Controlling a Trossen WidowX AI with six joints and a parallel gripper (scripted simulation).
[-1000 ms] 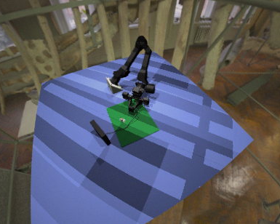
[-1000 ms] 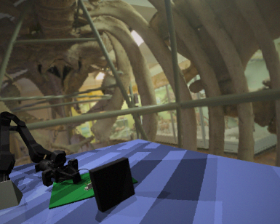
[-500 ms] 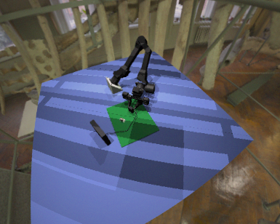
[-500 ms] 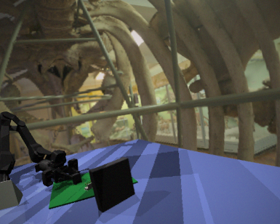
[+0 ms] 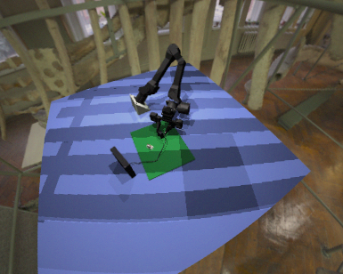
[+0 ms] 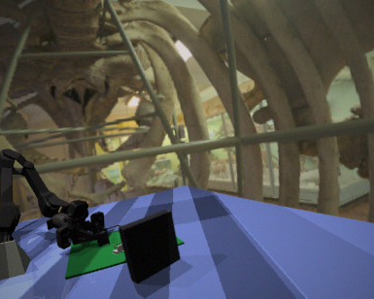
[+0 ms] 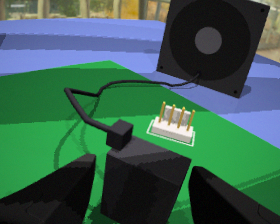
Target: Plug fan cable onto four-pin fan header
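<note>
Now: gripper tip 10 mm above the fan plug. The rest, counted from my gripper tip: green board (50 mm ahead, 30 mm to the right, 50 mm below); then white four-pin header (30 mm ahead, 80 mm to the right, 30 mm below); then black cable (20 mm ahead).
</note>
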